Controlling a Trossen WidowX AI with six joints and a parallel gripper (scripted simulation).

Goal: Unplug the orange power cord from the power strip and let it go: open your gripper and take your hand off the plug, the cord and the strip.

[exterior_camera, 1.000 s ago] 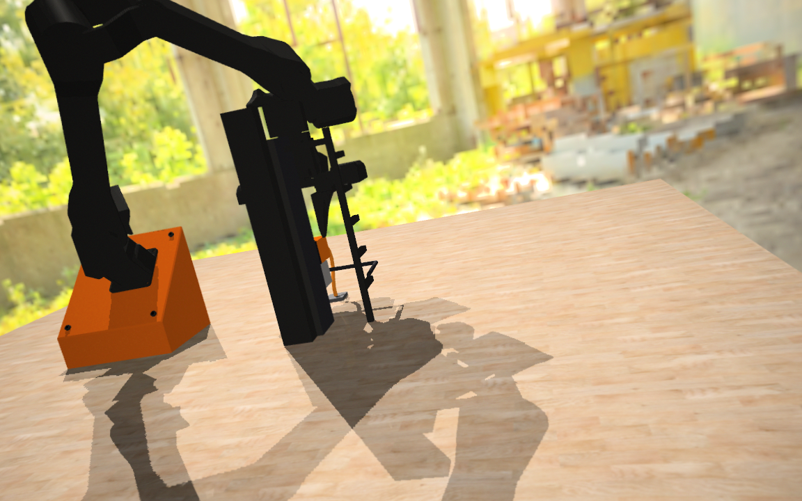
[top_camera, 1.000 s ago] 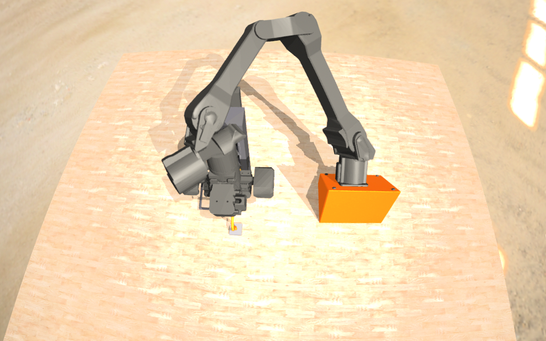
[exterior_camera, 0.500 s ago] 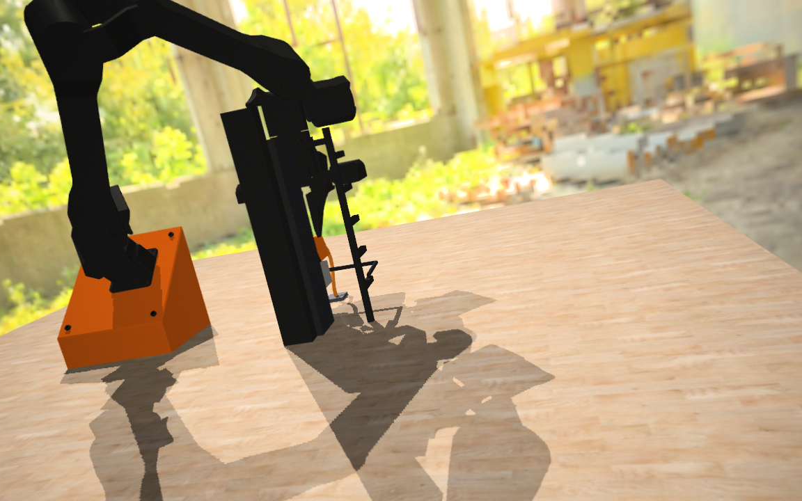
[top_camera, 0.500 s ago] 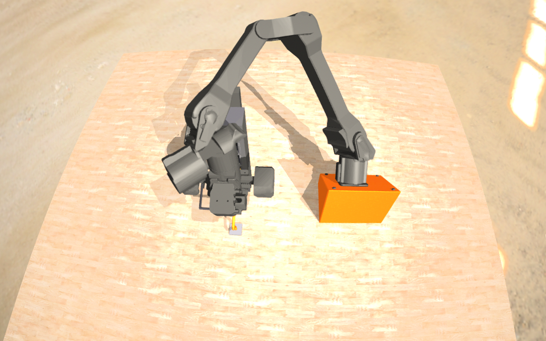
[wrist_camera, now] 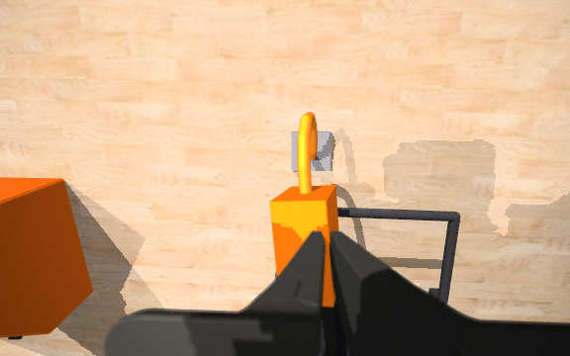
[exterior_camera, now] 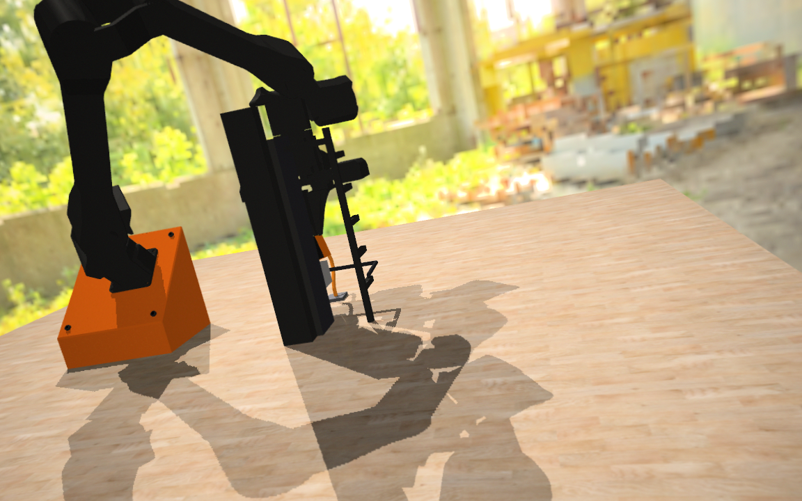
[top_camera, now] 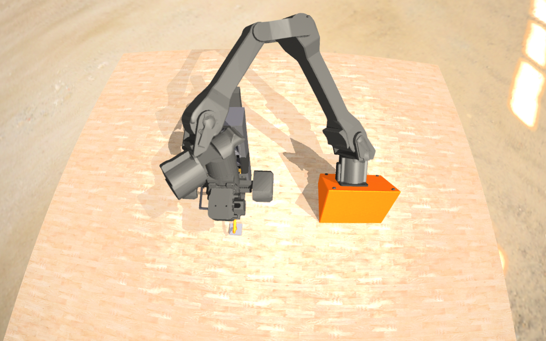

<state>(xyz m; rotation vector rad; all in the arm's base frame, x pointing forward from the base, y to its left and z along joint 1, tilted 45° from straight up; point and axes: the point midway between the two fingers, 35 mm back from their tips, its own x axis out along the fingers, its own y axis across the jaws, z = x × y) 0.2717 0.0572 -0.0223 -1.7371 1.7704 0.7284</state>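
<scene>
The orange plug is 3 cm to the right of my gripper tip and 1 cm below it. From my gripper tip the other things lie so: grey square: 1 cm to the left, 10 cm below.
</scene>
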